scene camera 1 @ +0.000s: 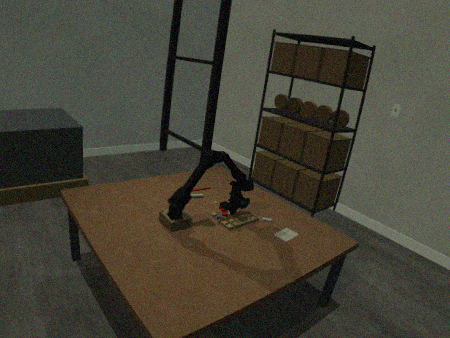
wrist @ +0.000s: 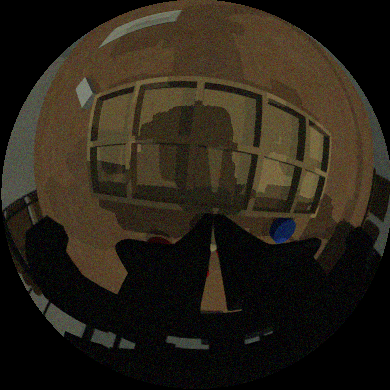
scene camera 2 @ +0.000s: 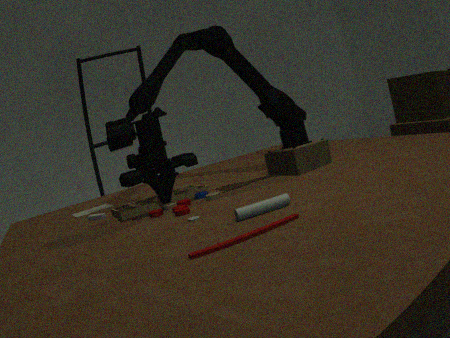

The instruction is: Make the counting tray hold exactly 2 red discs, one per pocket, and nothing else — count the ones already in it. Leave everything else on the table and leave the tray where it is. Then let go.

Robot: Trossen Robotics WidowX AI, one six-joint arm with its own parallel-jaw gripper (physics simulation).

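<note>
The counting tray (scene camera 1: pixel 254 218) (scene camera 2: pixel 123 212) (wrist: pixel 198 81) is a tan wooden grid of pockets; every pocket that shows in the wrist view is empty. My gripper (scene camera 1: pixel 230 212) (scene camera 2: pixel 164 201) (wrist: pixel 212 215) is shut with nothing between the fingers, its tip low at the tray's near rim. Red discs (scene camera 2: pixel 155 212) (scene camera 2: pixel 181 210) (scene camera 2: pixel 184 202) lie on the table beside the tray, right at the fingertips. In the wrist view one red disc (wrist: pixel 159 240) is mostly hidden by the fingers. A blue disc (scene camera 2: pixel 201 194) (wrist: pixel 282 230) lies outside the tray.
A small white disc (scene camera 2: pixel 193 218), a white cylinder (scene camera 2: pixel 262 206) (scene camera 1: pixel 197 195) and a long red rod (scene camera 2: pixel 243 237) (scene camera 1: pixel 201 189) lie on the table. A small white block (scene camera 1: pixel 266 219) (wrist: pixel 85 91) and a white sheet (scene camera 1: pixel 286 234) lie beyond the tray. The arm's base block (scene camera 2: pixel 297 157) stands near.
</note>
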